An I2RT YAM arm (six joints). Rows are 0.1 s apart.
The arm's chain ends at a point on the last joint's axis. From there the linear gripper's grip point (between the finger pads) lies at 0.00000 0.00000 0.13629 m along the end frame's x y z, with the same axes.
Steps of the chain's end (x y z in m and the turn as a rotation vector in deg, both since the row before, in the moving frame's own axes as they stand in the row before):
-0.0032, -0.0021, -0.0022, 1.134, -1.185, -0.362
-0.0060, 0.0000, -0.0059, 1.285, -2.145, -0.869
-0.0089, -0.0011, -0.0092, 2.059, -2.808, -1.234
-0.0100, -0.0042, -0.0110, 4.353, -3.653, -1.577
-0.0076, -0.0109, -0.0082, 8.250, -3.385, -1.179
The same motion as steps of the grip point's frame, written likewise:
-0.0060, -0.0048, -0.0023, 1.134, -1.185, -0.362
-0.0111, -0.0030, -0.0060, 1.285, -2.145, -0.869
-0.0156, -0.0059, -0.0095, 2.059, -2.808, -1.234
-0.0188, -0.0144, -0.0117, 4.353, -3.653, -1.577
-0.0158, -0.0304, -0.0098, 8.250, -3.385, -1.179

